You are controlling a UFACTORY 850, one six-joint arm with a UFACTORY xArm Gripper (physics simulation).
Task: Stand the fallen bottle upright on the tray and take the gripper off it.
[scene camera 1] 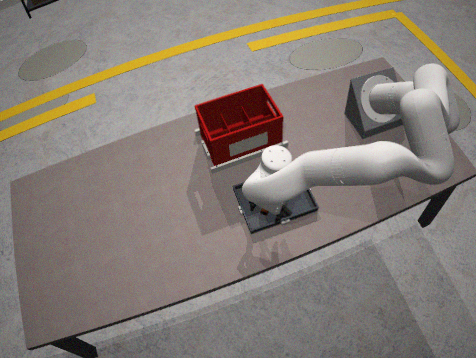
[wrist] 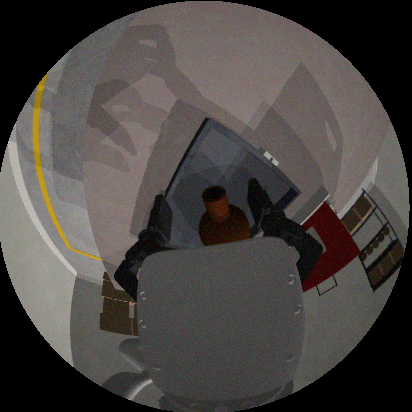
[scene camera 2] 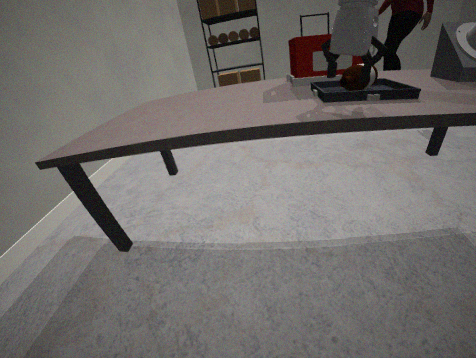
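The brown bottle (scene camera 1: 264, 211) (scene camera 2: 352, 80) (wrist: 224, 226) lies on its side on the dark tray (scene camera 1: 257, 223) (scene camera 2: 401, 92) (wrist: 220, 140). In the wrist view its neck and open mouth point up the view, and its base is hidden behind the gripper body. Part of its white label shows in scene camera 2. My gripper (scene camera 1: 269, 212) (scene camera 2: 349, 75) (wrist: 206, 195) is open, low over the tray, with one black finger on each side of the bottle. Nothing is gripped. In scene camera 1 the arm hides much of the bottle.
A red crate (scene camera 1: 219, 151) (scene camera 2: 300, 57) (wrist: 336, 245) with compartments stands on the table (scene camera 1: 125, 215) (scene camera 2: 215, 107) behind the tray. The arm's grey wedge-shaped base (scene camera 1: 358, 112) (scene camera 2: 448, 56) stands on the table to the right. A person (scene camera 2: 401, 31) stands beyond the table.
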